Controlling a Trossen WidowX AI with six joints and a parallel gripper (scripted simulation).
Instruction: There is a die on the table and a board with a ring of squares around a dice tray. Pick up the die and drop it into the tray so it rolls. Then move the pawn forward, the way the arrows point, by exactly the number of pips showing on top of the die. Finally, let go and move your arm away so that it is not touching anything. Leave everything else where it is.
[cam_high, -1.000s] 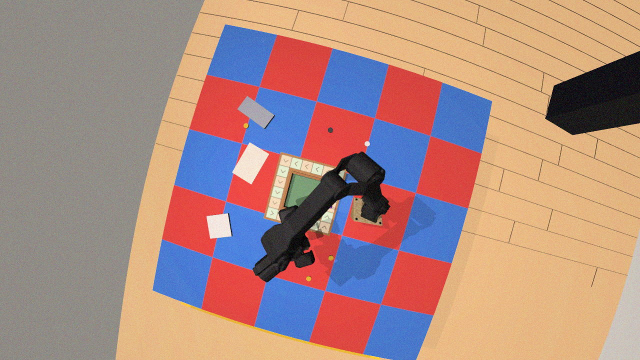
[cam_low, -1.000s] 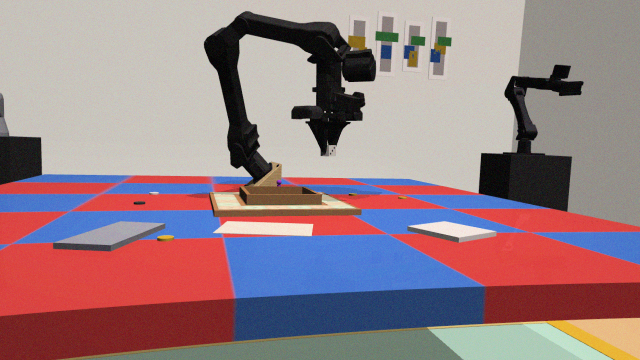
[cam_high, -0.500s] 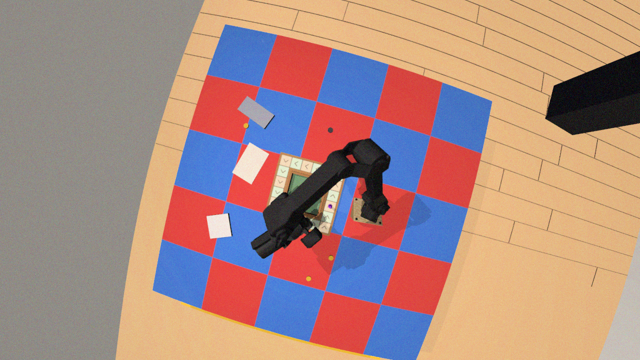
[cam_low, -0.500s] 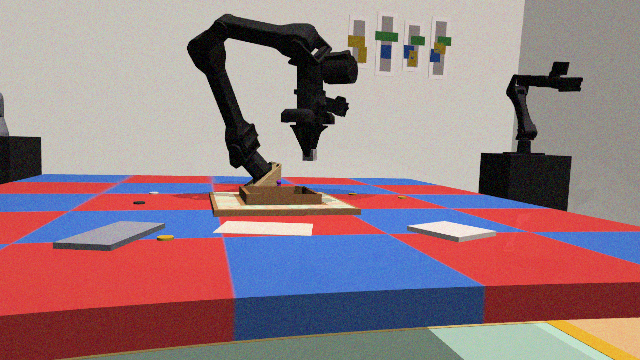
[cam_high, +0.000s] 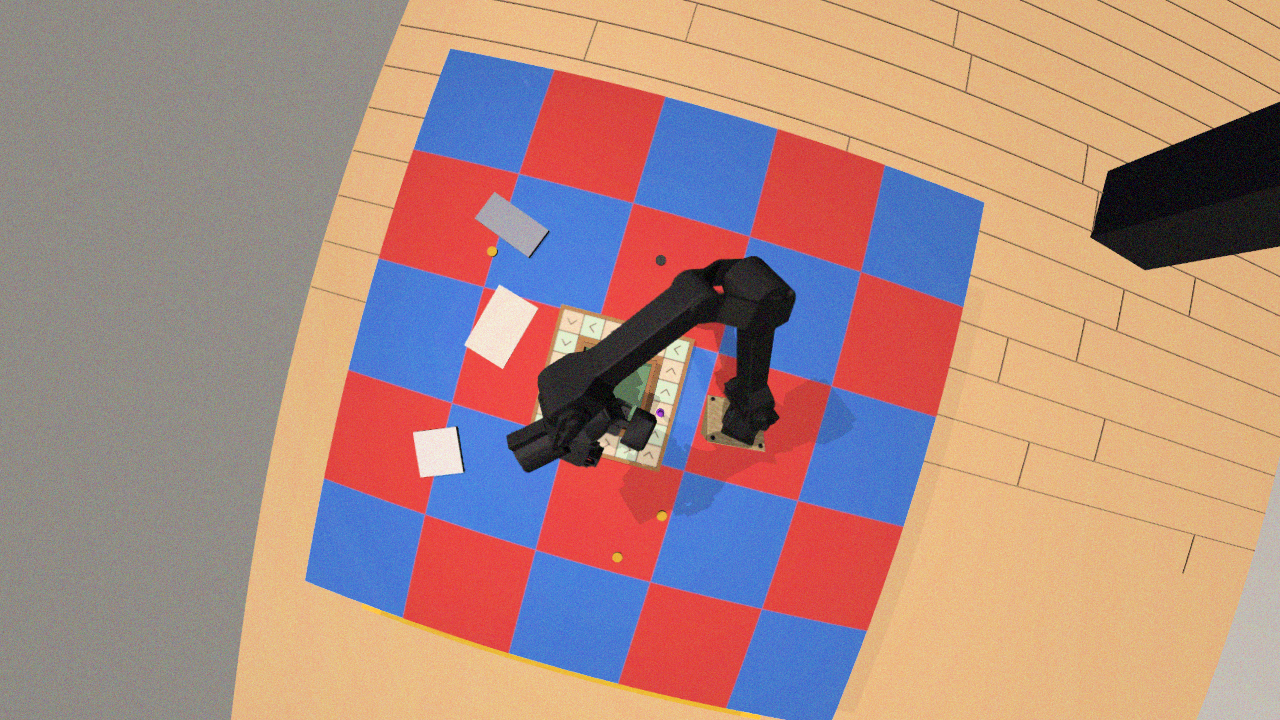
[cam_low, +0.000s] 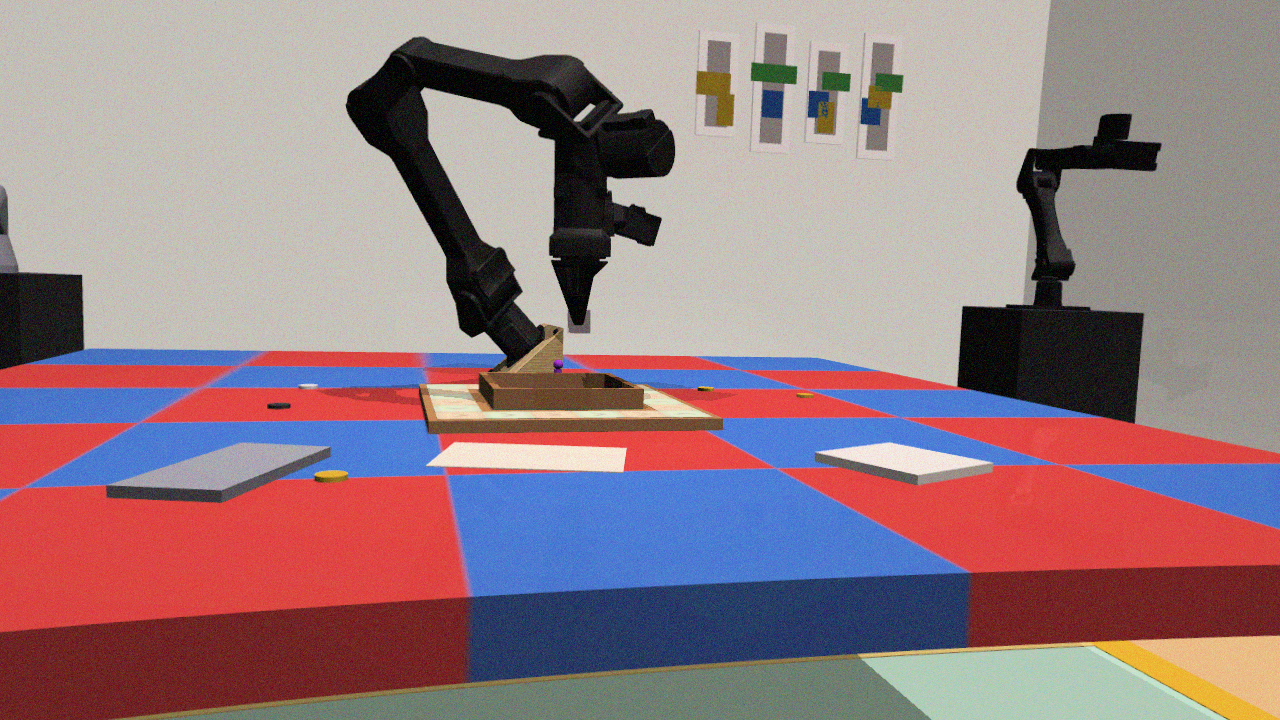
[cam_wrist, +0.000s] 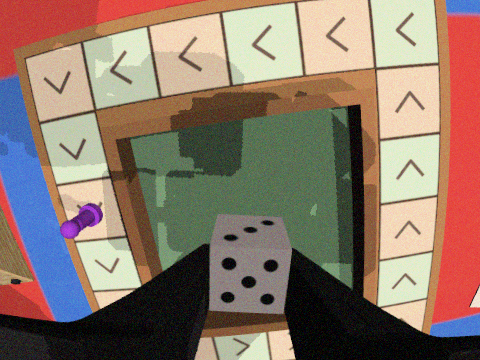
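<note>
My gripper tip is 11 cm past the purple pawn, 7 cm above it and 2 cm to the left of it. The rest, counted from my gripper tip: cream sheet (27 cm ahead, 10 cm below, 5 cm to the right); then green tray (9 cm below, 2 cm to the right); then grey die (right at my gripper tip).
</note>
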